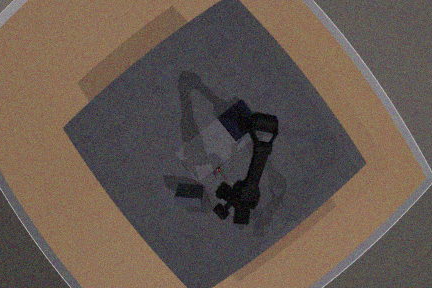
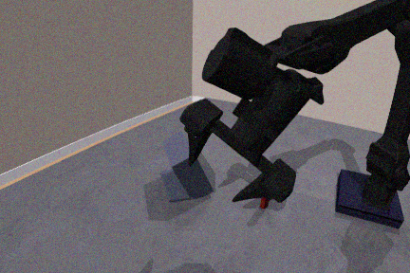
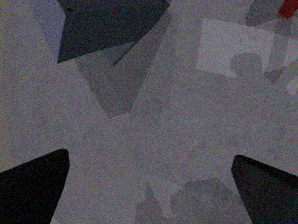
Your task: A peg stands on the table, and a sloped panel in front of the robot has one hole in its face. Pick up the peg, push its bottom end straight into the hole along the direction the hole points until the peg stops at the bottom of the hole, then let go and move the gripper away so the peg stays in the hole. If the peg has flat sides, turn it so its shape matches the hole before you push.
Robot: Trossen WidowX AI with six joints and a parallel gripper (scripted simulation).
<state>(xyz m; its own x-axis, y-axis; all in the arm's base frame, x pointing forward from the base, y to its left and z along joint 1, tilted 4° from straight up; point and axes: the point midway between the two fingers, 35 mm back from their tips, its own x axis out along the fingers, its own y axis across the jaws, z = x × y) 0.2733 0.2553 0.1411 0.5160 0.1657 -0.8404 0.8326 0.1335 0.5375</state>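
Right now the red peg is 50 mm behind my gripper tip, 130 mm to the right of it and 60 mm below it. From my gripper tip the other things lie so: sloped grey panel: 140 mm ahead, 100 mm to the right, 60 mm below.
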